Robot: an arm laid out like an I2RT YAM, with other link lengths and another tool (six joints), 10 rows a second.
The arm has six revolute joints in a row. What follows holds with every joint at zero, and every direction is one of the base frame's. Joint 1 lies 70.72 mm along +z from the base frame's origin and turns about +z. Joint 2 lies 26.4 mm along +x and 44.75 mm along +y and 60.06 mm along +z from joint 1 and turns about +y. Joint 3 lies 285.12 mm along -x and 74.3 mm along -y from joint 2 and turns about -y. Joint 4 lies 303.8 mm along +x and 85.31 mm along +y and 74.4 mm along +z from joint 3 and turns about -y. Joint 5 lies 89.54 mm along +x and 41.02 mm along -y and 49.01 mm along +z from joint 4 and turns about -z. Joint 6 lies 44.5 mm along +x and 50.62 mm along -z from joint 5 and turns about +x. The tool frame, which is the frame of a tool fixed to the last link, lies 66 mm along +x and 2 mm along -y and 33 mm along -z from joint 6; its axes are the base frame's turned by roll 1.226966, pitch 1.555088 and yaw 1.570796 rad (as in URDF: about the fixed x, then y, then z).
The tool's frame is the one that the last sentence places.
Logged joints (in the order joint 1, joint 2, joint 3, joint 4, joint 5, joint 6), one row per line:
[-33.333, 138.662, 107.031, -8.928, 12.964, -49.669]
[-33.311, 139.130, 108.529, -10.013, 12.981, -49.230]
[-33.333, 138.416, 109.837, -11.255, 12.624, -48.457]
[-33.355, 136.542, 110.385, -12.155, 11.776, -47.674]
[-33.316, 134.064, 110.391, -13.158, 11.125, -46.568]
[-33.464, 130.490, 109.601, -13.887, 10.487, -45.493]
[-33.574, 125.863, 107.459, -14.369, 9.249, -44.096]
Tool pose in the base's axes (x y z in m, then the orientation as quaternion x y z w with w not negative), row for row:
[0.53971, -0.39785, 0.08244, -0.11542, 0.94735, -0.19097, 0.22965]
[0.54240, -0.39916, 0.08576, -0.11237, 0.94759, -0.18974, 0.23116]
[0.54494, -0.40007, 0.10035, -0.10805, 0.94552, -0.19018, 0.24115]
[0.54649, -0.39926, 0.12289, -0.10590, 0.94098, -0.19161, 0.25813]
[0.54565, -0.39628, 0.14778, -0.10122, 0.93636, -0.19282, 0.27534]
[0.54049, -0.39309, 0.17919, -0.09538, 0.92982, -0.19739, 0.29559]
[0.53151, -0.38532, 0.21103, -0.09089, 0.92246, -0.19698, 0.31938]
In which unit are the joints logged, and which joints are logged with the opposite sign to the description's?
The joints are logged in degrees. Opposite sign: none.
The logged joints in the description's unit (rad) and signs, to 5 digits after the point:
[-0.58177, 2.42011, 1.86804, -0.15582, 0.22626, -0.86689]
[-0.58139, 2.42828, 1.89419, -0.17476, 0.22656, -0.85923]
[-0.58177, 2.41581, 1.91702, -0.19644, 0.22033, -0.84573]
[-0.58215, 2.38311, 1.92658, -0.21214, 0.20553, -0.83207]
[-0.58147, 2.33986, 1.92669, -0.22965, 0.19417, -0.81276]
[-0.58406, 2.27748, 1.91290, -0.24237, 0.18303, -0.79400]
[-0.58598, 2.19672, 1.87551, -0.25079, 0.16143, -0.76962]

